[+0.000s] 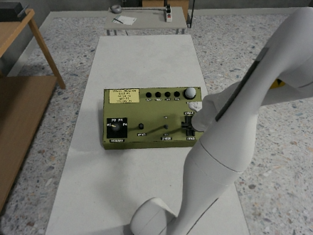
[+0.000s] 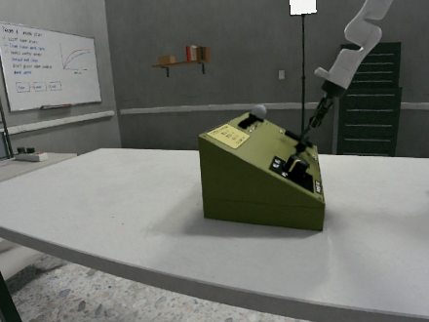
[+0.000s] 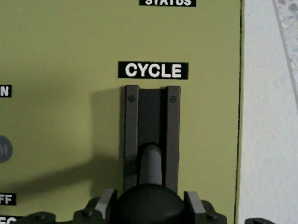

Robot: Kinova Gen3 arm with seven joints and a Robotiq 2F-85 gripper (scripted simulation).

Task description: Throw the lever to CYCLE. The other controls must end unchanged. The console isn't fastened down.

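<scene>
The black ball-topped lever is 30 mm ahead of my hand and 30 mm below it. Also, from my hand: black rotary selector 40 mm ahead, 370 mm to the left, 50 mm below; mode button 40 mm ahead, 240 mm to the left, 50 mm below; grey check toggle 40 mm ahead, 120 mm to the left, 40 mm below.
</scene>
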